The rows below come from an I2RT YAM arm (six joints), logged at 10 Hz.
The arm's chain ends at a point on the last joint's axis. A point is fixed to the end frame.
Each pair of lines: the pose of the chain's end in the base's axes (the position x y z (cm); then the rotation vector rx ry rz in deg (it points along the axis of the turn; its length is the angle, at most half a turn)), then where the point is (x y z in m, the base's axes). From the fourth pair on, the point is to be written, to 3 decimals.
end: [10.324 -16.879 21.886 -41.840 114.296 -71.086]
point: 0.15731 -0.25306 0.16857
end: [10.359 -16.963 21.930 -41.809 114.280 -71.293]
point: 0.15752 -0.25411 0.16922
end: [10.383 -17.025 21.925 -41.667 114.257 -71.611]
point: 0.15753 -0.25508 0.16950
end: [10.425 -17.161 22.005 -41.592 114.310 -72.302]
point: 0.157 -0.257 0.171
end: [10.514 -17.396 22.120 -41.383 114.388 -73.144]
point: 0.157 -0.260 0.173
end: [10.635 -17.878 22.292 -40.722 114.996 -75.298]
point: 0.156 -0.268 0.176
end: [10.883 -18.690 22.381 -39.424 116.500 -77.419]
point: 0.154 -0.278 0.178
